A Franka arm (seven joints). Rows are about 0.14 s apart.
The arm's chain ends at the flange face. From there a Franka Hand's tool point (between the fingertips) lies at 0.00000 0.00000 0.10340 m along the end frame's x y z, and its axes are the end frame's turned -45 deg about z.
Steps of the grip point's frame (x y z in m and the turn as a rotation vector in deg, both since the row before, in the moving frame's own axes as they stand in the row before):
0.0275 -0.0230 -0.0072 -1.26 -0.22 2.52
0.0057 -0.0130 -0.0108 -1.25 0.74 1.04
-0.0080 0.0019 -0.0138 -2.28 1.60 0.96
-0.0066 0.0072 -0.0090 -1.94 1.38 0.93
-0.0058 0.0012 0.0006 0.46 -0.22 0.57
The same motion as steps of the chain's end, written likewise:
0.0019 -0.0376 -0.0072 -1.05 0.74 2.52
-0.0077 -0.0139 -0.0108 -0.36 1.41 1.04
-0.0093 0.0061 -0.0137 -0.48 2.74 0.96
-0.0038 0.0090 -0.0089 -0.40 2.35 0.93
-0.0024 0.0053 0.0006 0.17 -0.48 0.57

